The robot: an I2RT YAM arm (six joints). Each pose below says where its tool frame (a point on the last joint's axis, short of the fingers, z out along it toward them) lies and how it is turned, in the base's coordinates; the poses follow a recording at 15 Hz.
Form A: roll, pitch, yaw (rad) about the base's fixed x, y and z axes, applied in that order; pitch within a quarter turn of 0, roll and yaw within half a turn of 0; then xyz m.
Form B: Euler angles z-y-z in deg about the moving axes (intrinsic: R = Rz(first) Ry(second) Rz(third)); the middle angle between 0 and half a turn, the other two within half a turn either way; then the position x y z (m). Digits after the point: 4 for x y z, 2 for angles.
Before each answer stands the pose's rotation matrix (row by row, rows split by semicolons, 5 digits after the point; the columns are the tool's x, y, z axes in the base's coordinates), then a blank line. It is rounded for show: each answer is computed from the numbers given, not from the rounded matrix.
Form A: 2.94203 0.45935 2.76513 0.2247 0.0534 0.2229
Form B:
-0.83357 0.27860 0.47701; 0.32952 0.94383 0.02460; -0.44337 0.17769 -0.87855

2.95 151.47 21.84 0.2247 0.0534 0.2229
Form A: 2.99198 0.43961 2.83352 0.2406 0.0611 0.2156
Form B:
-0.86231 0.23939 0.44622; 0.27439 0.96151 0.01443; -0.42559 0.13488 -0.89481

1.85 153.48 17.59 0.2406 0.0611 0.2156
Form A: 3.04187 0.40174 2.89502 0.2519 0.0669 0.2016
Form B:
-0.89254 0.20512 0.40161; 0.22465 0.97444 0.00158; -0.39102 0.09163 -0.91581

0.23 156.32 13.19 0.2519 0.0669 0.2016
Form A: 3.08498 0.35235 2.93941 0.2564 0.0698 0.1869
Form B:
-0.91945 0.18136 0.34890; 0.18847 0.98198 -0.01376; -0.34510 0.05311 -0.93706

-2.26 159.56 8.75 0.2564 0.0698 0.1869
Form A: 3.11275 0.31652 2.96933 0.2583 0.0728 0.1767
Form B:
-0.93626 0.16250 0.31147; 0.16290 0.98633 -0.02492; -0.31126 0.02741 -0.94993

-4.57 161.79 5.03 0.2583 0.0728 0.1767
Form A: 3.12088 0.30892 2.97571 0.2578 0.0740 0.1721
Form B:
-0.93959 0.15888 0.30321; 0.15731 0.98710 -0.02976; -0.30403 0.01973 -0.95246

-5.61 162.26 3.71 0.2578 0.0740 0.1721
